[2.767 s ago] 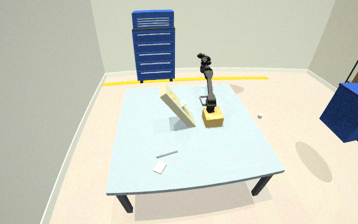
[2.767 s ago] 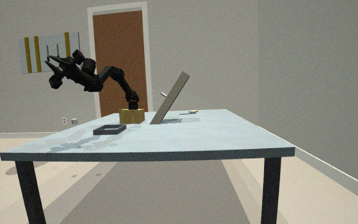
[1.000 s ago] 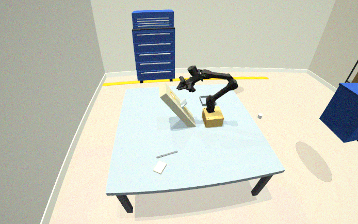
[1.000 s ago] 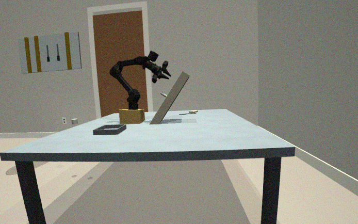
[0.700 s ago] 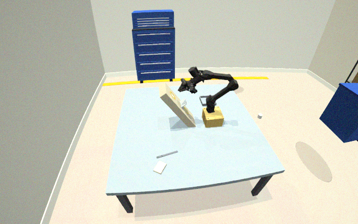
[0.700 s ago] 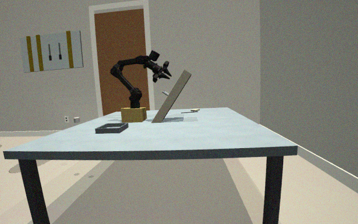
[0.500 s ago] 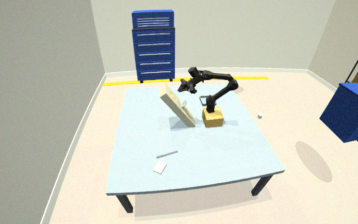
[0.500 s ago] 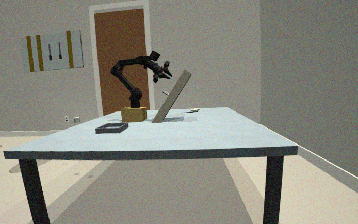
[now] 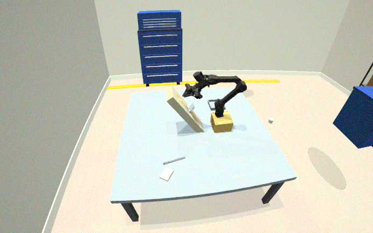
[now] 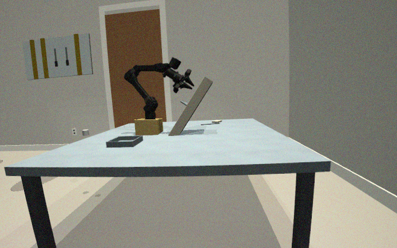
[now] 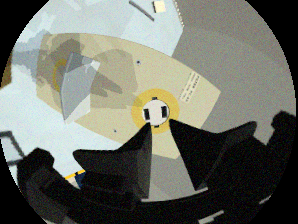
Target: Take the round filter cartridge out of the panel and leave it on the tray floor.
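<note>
My gripper tip is now 40 mm short of the white round filter cartridge and 30 mm above it. Also, from my gripper tip: dark grey tray (410 mm behind, 230 mm to the right, 300 mm below); then white pad (230 mm ahead, 450 mm to the left, 300 mm below).
</note>
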